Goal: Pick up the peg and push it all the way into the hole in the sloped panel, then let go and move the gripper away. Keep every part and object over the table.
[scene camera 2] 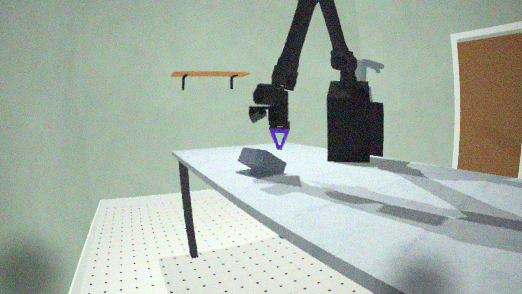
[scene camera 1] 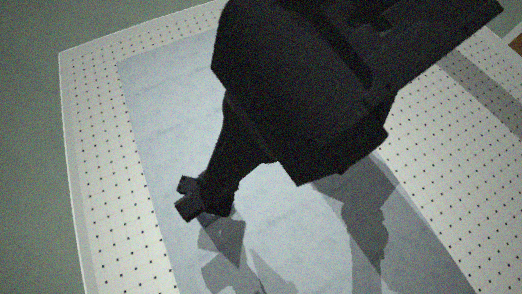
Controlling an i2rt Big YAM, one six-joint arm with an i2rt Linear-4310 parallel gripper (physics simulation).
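Where they show: gripper, fingertip midpoint: [scene camera 2: 279, 149]; arm's base, origin of the base link: [scene camera 2: 349, 86].
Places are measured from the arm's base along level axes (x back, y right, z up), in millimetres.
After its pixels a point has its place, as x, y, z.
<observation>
The sloped panel [scene camera 2: 260, 160] @(-509, -158, -284) is a grey-blue tilted block on the table, left of the robot base in scene camera 2. Its hole does not show there, and in scene camera 1 the arm covers most or all of the panel. My gripper [scene camera 2: 279, 148] @(-428, -127, -258) points straight down with its purple fingers shut and nothing between them. In scene camera 2 the fingertips appear above the tabletop, up and to the right of the panel; their exact height is hard to tell. In scene camera 1 the fingers are hidden under the arm. The peg does not show in either view.
The pale table [scene camera 1: 170, 120] @(-568, 294, -341) [scene camera 2: 320, 225] @(-549, -592, -341) has its long edge beyond the panel's left side. The black robot base [scene camera 2: 348, 122] @(-72, -74, -168) stands on it at the right. Arm shadows cross the tabletop. A wall shelf [scene camera 2: 210, 74] is in the background.
</observation>
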